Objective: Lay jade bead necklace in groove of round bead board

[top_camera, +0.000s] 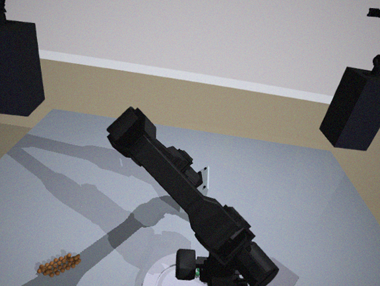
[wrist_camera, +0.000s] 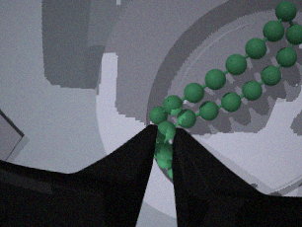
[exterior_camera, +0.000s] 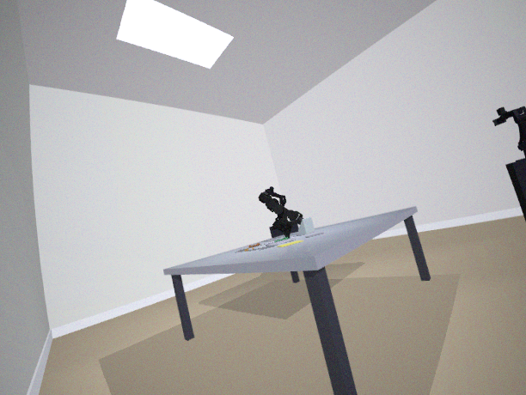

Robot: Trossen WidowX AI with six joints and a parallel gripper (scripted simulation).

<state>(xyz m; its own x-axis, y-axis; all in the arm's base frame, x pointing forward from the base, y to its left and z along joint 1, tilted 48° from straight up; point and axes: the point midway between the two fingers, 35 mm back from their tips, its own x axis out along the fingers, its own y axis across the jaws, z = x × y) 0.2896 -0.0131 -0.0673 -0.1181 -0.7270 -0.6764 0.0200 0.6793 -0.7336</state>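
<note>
Right now the round bead board is 10 mm ahead of my gripper tip, 60 mm to the right of it and 10 mm below it. Round my gripper tip: yellow strip: 210 mm ahead, 160 mm to the left, 10 mm below; flat grey square: 40 mm behind, 170 mm to the left, 10 mm below.
</note>
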